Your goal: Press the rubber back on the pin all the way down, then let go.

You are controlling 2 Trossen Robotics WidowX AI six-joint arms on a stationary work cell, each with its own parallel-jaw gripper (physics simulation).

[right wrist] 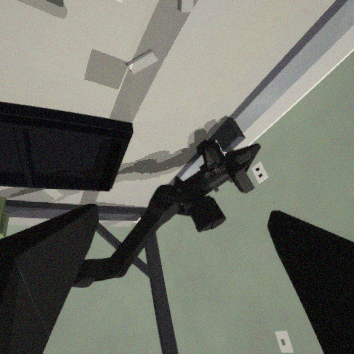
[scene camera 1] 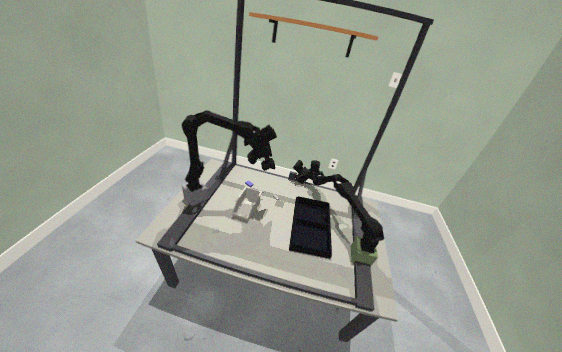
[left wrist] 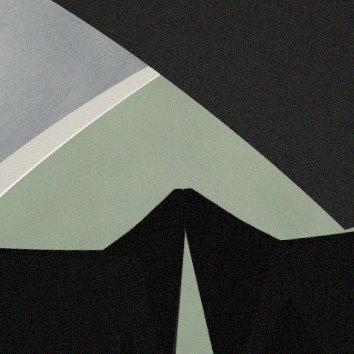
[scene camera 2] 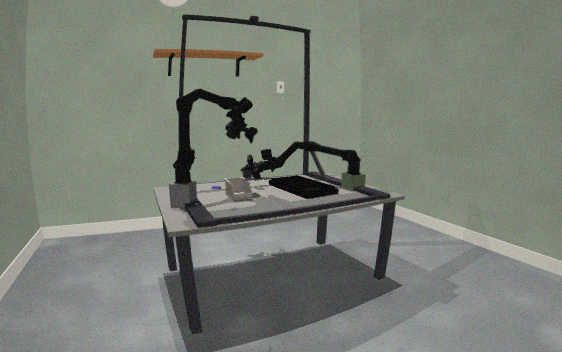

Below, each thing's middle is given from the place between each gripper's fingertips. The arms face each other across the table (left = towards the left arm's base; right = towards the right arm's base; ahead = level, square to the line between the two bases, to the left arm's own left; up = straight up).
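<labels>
The black tray (scene camera 1: 311, 229) sits 25 cm below my right hand, and it is 10 cm ahead of that hand and 29 cm to the left of it. My left hand is 30 mm above the black tray, while being 440 mm short of it and 220 mm to the right of it.
</labels>
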